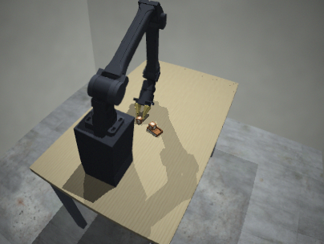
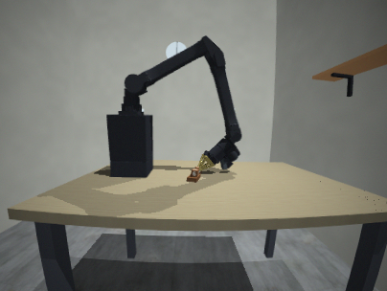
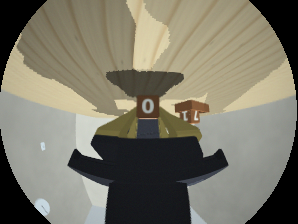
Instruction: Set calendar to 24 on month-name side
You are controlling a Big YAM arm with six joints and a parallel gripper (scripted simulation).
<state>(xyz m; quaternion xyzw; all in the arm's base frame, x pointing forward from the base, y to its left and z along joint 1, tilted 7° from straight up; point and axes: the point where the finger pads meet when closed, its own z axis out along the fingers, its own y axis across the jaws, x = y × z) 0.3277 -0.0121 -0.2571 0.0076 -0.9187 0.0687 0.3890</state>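
Now: the brown digit cube 10 mm below my hand and 10 mm behind it. The rest, counted from my hand: brown tray (100 mm to the right, 40 mm behind, 20 mm below).
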